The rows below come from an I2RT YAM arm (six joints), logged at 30 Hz.
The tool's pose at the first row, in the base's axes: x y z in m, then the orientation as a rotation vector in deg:
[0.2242 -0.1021 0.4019 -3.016 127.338 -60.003]
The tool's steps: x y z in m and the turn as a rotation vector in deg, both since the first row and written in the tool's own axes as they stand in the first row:
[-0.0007 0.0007 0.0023 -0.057 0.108 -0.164]
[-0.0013 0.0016 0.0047 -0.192 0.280 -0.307]
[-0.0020 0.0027 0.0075 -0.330 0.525 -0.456]
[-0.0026 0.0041 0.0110 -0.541 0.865 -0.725]
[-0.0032 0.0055 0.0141 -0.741 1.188 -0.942]
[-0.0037 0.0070 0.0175 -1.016 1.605 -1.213]
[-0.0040 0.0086 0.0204 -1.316 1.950 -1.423]
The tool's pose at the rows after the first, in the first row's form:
[0.2263 -0.1030 0.4008 -3.169 127.497 -60.055]
[0.2283 -0.1038 0.3994 -3.300 127.750 -60.024]
[0.2308 -0.1047 0.3977 -3.401 128.072 -60.011]
[0.2336 -0.1059 0.3955 -3.621 128.541 -60.003]
[0.2363 -0.1069 0.3935 -3.787 128.979 -59.975]
[0.2390 -0.1080 0.3912 -3.999 129.551 -59.914]
[0.2413 -0.1087 0.3889 -4.191 130.061 -59.774]

